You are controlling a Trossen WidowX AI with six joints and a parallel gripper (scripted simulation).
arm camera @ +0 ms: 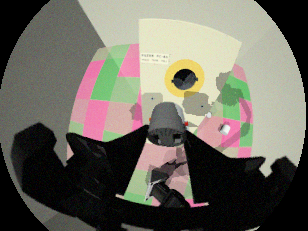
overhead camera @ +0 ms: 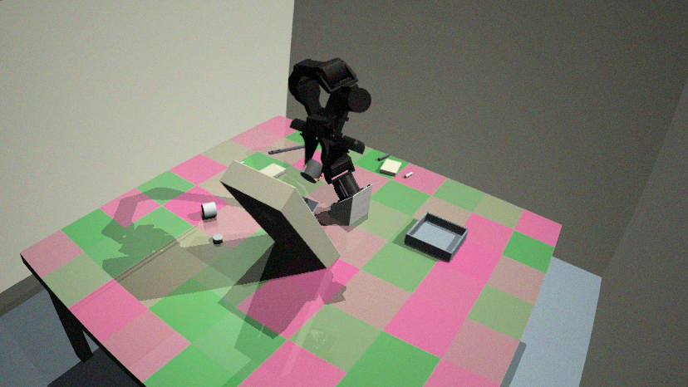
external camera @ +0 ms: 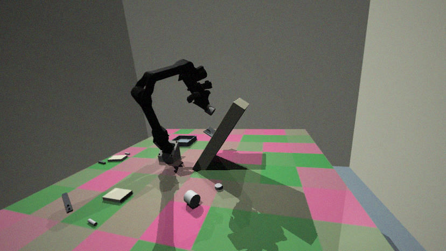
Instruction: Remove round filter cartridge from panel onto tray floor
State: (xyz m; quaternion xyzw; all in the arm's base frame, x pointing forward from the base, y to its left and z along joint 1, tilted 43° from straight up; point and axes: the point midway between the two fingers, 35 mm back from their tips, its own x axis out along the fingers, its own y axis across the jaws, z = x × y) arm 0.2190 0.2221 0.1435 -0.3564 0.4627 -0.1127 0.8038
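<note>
Right now my gripper tip is 350 mm past the tray, 200 mm to the right of it and 280 mm above it. Round my gripper tip: small disc (140 mm ahead, 230 mm to the right, 280 mm below); round filter cartridge (right at my gripper tip); beige service panel (70 mm ahead, 20 mm to the right, 120 mm below).
</note>
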